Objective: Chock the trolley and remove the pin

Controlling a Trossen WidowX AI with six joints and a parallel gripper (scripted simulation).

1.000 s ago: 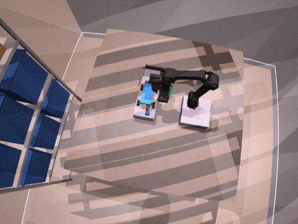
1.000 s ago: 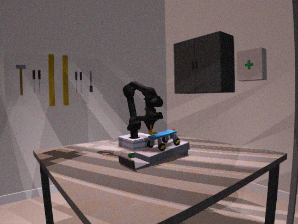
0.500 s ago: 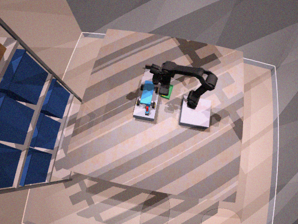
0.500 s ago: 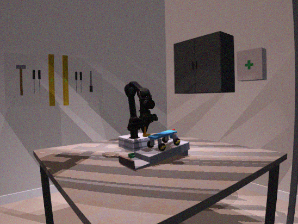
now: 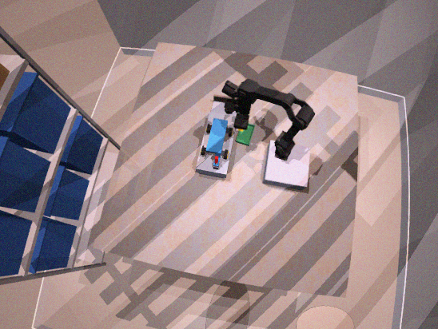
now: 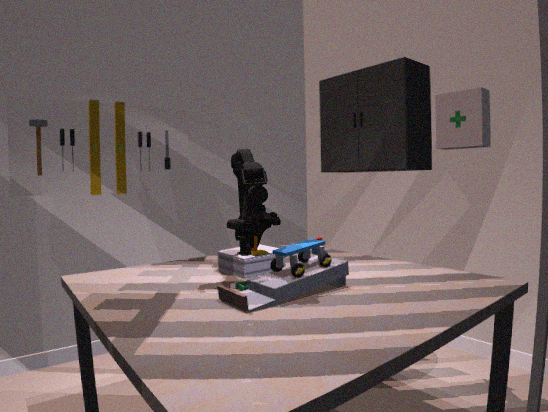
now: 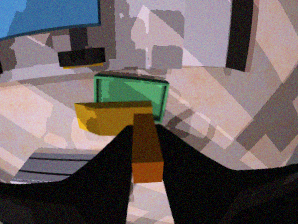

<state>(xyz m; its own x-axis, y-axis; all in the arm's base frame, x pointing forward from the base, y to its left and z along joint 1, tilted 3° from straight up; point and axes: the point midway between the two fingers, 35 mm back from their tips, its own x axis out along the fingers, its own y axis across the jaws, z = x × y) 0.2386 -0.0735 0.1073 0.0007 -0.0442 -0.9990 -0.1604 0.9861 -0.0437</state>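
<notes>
The red-headed stop pin lies 40 mm ahead of my gripper tip, 250 mm to the left of it and 20 mm below it. Round my gripper tip: green tray (30 mm behind, 10 mm to the left, 160 mm below); blue trolley (80 mm ahead, 140 mm to the left, 40 mm below); yellow chock (20 mm to the left, 10 mm below).
</notes>
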